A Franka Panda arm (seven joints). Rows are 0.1 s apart.
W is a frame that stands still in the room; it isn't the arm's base.
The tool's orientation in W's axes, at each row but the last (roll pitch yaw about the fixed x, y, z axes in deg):
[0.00 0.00 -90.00]
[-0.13 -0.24 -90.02]
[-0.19 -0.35 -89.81]
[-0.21 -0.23 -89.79]
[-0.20 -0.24 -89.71]
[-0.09 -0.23 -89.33]
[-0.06 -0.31 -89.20]
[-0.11 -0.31 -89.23]
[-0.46 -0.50 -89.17]
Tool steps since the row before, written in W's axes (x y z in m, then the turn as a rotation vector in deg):
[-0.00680 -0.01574 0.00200 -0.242 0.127 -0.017]
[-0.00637 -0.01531 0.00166 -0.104 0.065 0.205]
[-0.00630 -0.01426 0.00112 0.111 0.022 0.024]
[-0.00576 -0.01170 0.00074 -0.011 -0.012 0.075]
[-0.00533 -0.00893 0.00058 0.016 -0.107 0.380]
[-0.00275 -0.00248 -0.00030 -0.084 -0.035 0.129]
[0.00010 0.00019 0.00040 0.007 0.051 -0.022]
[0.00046 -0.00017 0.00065 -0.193 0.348 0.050]
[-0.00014 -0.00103 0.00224 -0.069 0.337 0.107]
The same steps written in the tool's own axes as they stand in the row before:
[0.01574 -0.00680 0.00200 -0.127 -0.242 -0.017]
[0.01532 -0.00637 0.00158 -0.064 -0.104 0.205]
[0.01425 -0.00635 0.00101 -0.021 0.111 0.024]
[0.01168 -0.00581 0.00067 0.012 -0.011 0.075]
[0.00891 -0.00538 0.00052 0.109 0.014 0.380]
[0.00245 -0.00278 -0.00031 0.035 -0.085 0.129]
[-0.00019 0.00010 0.00040 -0.051 0.008 -0.022]
[0.00018 0.00046 0.00065 -0.350 -0.188 0.052]
[0.00105 -0.00017 0.00223 -0.337 -0.065 0.109]

